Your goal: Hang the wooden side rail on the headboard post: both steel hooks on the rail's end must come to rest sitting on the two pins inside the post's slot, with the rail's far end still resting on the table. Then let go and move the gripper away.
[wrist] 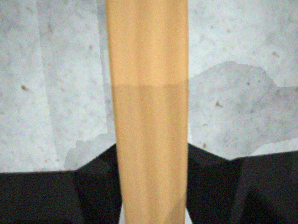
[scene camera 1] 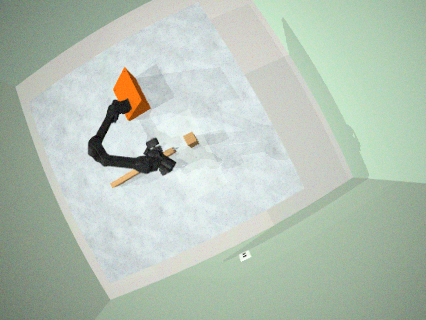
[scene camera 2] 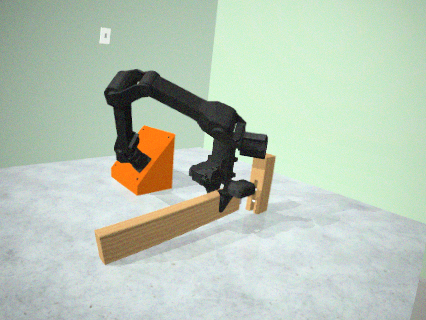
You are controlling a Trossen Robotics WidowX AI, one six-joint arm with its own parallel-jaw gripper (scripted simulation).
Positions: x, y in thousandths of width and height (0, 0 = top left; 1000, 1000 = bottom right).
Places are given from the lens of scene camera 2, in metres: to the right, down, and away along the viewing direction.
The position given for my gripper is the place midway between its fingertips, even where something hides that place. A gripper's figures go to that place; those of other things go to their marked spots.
my gripper (scene camera 2: 508, 655): 0.01, 0.13, 0.70
wooden side rail (scene camera 2: 273, 755): -0.19, 0.16, 0.48
headboard post (scene camera 2: 616, 542): 0.14, 0.04, 0.77
The marked spots on the headboard post and the wooden side rail are 0.45 m apart.
